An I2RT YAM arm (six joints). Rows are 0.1 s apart.
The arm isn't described. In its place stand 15 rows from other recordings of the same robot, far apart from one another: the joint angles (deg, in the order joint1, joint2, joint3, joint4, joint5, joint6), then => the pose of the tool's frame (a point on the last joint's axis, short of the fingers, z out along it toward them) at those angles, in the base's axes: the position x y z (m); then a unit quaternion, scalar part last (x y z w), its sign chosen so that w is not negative.
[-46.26, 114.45, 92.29, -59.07, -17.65, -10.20] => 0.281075 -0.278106 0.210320 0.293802 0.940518 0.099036 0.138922
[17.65, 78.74, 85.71, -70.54, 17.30, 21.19] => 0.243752 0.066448 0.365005 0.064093 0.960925 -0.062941 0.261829
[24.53, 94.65, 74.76, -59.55, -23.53, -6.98] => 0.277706 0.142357 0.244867 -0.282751 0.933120 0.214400 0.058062
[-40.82, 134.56, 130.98, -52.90, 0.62, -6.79] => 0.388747 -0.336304 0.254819 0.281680 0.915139 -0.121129 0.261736
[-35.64, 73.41, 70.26, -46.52, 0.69, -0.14] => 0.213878 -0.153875 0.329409 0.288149 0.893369 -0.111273 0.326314
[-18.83, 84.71, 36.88, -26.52, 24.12, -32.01] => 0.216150 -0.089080 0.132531 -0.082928 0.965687 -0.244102 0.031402
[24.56, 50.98, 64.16, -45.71, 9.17, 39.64] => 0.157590 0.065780 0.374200 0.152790 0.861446 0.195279 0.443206
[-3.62, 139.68, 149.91, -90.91, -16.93, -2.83] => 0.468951 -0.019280 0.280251 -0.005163 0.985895 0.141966 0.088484
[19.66, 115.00, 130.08, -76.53, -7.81, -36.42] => 0.379524 0.140728 0.378459 -0.469337 0.845488 0.029443 0.252996
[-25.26, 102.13, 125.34, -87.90, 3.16, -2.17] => 0.292030 -0.139962 0.424276 0.201120 0.954394 -0.078058 0.206374
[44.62, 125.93, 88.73, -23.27, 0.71, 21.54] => 0.327983 0.323042 0.131576 -0.191895 0.947730 0.134080 0.216811
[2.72, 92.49, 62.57, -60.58, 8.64, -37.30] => 0.272738 0.007604 0.197860 0.341518 -0.936842 0.070629 0.026542
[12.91, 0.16, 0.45, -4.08, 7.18, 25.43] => 0.107993 0.020189 0.168252 0.121987 0.719659 0.180767 0.659191
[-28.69, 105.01, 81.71, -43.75, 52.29, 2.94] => 0.314976 -0.204478 0.238498 0.324101 0.822547 -0.460773 0.077871
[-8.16, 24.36, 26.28, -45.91, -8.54, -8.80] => 0.100652 -0.009092 0.214722 -0.034225 0.917739 0.010315 0.395572
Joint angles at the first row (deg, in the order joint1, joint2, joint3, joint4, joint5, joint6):
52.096, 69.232, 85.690, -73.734, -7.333, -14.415
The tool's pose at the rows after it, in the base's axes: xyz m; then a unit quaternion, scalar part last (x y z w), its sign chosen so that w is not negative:
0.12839 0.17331 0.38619 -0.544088 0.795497 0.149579 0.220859
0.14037 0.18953 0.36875 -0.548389 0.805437 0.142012 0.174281
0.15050 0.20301 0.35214 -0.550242 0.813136 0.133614 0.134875
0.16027 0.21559 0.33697 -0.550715 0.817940 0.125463 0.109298
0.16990 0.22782 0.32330 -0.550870 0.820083 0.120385 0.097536
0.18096 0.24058 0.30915 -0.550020 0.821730 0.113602 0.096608
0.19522 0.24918 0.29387 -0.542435 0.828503 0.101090 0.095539
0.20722 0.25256 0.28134 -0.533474 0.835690 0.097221 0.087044
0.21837 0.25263 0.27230 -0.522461 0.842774 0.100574 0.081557
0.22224 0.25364 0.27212 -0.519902 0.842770 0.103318 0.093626
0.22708 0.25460 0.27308 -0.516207 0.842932 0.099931 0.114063
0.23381 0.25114 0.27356 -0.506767 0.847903 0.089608 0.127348
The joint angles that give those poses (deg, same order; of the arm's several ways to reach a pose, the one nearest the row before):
52.097, 71.789, 85.559, -73.866, -8.338, -14.414
52.097, 76.467, 85.559, -74.673, -9.168, -14.414
52.096, 80.597, 85.536, -75.198, -9.650, -14.393
52.097, 84.291, 85.538, -74.631, -9.671, -14.392
52.096, 87.548, 85.537, -72.860, -9.541, -14.415
52.009, 90.804, 85.536, -69.974, -8.841, -14.436
51.069, 94.061, 85.538, -67.375, -7.617, -14.415
49.802, 96.575, 85.559, -66.041, -7.639, -14.436
48.272, 98.345, 85.558, -64.860, -8.360, -14.414
47.900, 98.498, 85.557, -63.307, -8.316, -14.436
47.507, 98.499, 85.560, -61.189, -7.333, -14.436
46.434, 98.498, 85.559, -60.118, -5.913, -14.415

